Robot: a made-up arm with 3 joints. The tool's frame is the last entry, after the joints.
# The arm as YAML. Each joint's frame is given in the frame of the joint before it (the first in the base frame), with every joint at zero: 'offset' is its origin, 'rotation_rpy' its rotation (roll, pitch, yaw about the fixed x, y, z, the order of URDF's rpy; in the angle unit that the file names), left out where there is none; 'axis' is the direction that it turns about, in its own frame. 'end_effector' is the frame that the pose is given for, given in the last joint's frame.
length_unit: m
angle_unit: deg
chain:
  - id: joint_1
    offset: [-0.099, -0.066, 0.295]
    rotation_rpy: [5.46, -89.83, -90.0]
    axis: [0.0, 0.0, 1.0]
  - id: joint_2
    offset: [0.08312, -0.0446, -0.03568]
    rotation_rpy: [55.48, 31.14, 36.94]
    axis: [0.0, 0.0, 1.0]
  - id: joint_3
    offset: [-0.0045, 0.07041, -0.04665]
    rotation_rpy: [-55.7, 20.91, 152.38]
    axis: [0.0, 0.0, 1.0]
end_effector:
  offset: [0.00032, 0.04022, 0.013]
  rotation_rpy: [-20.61, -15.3, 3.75]
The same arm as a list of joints. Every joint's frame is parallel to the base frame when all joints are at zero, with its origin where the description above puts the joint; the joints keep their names.
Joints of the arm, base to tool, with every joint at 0 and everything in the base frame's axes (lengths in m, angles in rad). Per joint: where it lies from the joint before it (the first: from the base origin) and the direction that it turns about. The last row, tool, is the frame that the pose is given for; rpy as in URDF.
joint_1: origin -0.0990 -0.0660 0.2950 axis -0.095196 0.995454 0.003
joint_2: origin -0.0410 -0.0400 0.0830 axis -0.526381 0.434785 0.730674
joint_3: origin 0.0670 0.0360 -0.0370 axis -1 0 0.0001
tool: origin -0.0130 -0.0330 -0.0230 rpy -1.5118 0.9784 2.0631

